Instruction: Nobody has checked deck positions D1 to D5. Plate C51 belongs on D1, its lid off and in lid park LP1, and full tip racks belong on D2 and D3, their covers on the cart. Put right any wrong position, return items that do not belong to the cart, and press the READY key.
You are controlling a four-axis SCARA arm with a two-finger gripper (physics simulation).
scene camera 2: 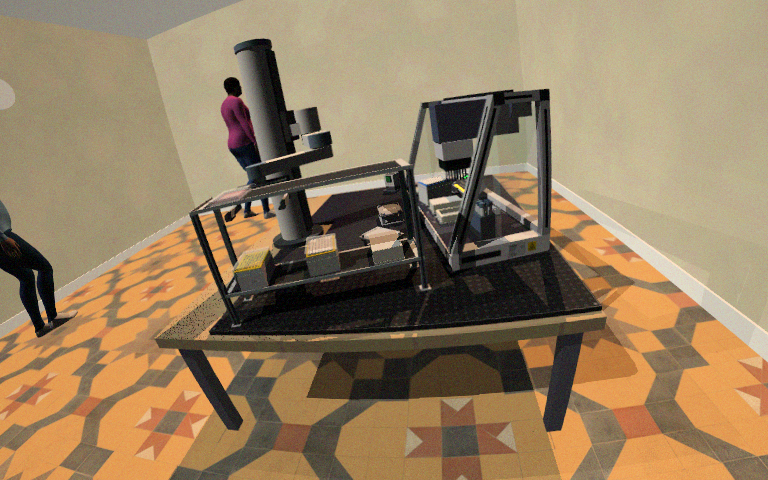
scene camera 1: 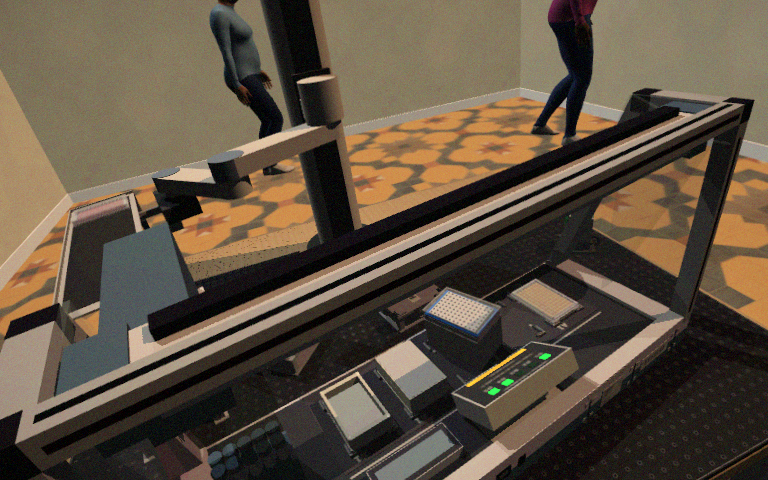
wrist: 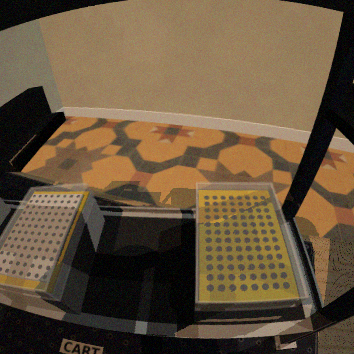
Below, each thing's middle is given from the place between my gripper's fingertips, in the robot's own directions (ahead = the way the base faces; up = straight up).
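Pipetting head (scene camera 2: 455,155): my hand 57 cm short of it, 23 cm to the right of it, 4 cm below it.
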